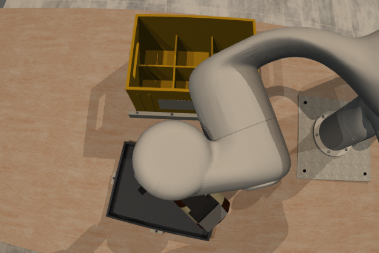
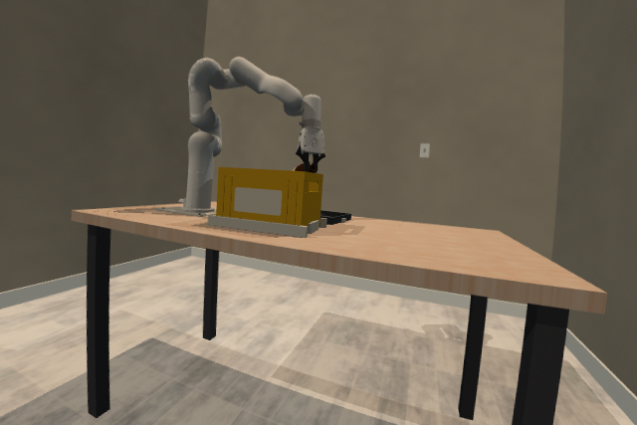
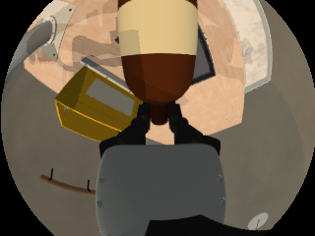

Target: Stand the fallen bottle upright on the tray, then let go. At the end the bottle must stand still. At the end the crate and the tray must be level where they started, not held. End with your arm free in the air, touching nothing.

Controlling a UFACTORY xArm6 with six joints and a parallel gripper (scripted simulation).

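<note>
The brown bottle lies 40 mm behind my hand, 40 mm to the left of it and 20 mm below it. From my hand the other things lie so: yellow crate: 60 mm behind, 240 mm to the right, 120 mm below; then dark tray: 20 mm ahead, 40 mm to the left, 190 mm below.
</note>
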